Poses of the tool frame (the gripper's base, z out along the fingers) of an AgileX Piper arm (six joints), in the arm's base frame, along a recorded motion.
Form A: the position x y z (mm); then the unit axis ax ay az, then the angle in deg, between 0 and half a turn.
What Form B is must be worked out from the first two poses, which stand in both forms.
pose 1, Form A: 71 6 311 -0.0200 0.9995 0.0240 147.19
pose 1, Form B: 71 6 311 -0.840 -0.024 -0.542 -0.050 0.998 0.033
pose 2, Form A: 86 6 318 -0.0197 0.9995 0.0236 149.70
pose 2, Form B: 86 6 318 -0.863 -0.025 -0.505 -0.049 0.998 0.034
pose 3, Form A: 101 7 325 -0.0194 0.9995 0.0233 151.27
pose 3, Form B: 101 7 325 -0.876 -0.025 -0.481 -0.048 0.998 0.034
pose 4, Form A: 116 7 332 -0.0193 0.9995 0.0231 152.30
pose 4, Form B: 116 7 332 -0.885 -0.026 -0.465 -0.047 0.998 0.035
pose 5, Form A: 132 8 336 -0.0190 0.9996 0.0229 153.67
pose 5, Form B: 132 8 336 -0.896 -0.026 -0.444 -0.046 0.998 0.035
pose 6, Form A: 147 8 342 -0.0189 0.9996 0.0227 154.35
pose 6, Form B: 147 8 342 -0.901 -0.026 -0.433 -0.046 0.998 0.035
